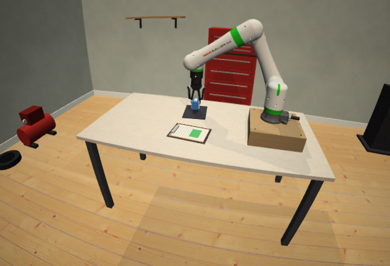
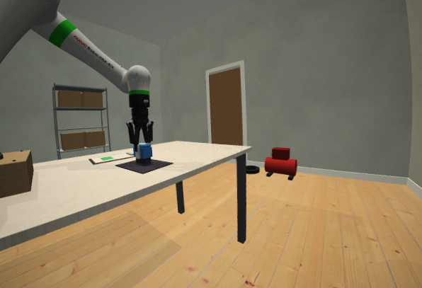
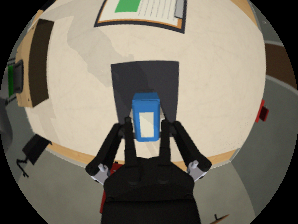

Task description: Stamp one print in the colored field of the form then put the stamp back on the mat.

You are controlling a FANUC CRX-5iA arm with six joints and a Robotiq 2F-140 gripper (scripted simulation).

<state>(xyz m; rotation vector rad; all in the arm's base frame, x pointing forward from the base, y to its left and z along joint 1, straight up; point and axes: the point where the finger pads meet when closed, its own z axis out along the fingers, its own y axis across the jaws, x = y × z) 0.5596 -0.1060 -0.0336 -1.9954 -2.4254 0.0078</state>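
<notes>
Now: the dark mat 70 mm below my hand. Also, from my hand: blue stamp: 20 mm below.
</notes>
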